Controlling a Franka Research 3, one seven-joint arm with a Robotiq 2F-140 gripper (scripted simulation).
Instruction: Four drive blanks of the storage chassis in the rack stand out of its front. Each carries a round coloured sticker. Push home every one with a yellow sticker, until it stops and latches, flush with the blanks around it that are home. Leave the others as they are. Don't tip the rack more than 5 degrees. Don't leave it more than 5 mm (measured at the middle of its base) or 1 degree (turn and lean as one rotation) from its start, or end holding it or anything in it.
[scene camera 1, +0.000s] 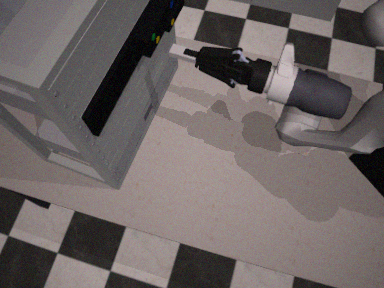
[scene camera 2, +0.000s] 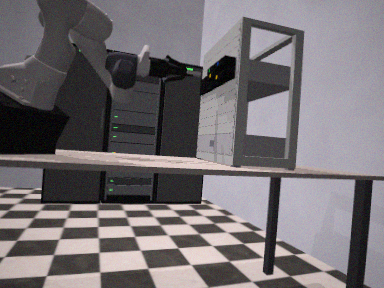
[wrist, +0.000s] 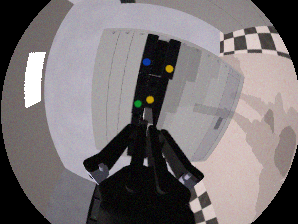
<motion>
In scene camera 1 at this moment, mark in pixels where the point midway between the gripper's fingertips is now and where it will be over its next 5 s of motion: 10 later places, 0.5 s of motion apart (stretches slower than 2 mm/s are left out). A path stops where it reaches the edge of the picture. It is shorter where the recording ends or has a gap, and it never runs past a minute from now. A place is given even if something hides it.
My gripper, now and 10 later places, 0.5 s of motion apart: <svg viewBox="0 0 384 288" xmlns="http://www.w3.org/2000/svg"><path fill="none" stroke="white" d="M171 49L173 40L163 37L162 38L158 37L155 36L153 36L150 35L149 34L148 34L147 34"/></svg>
</motion>
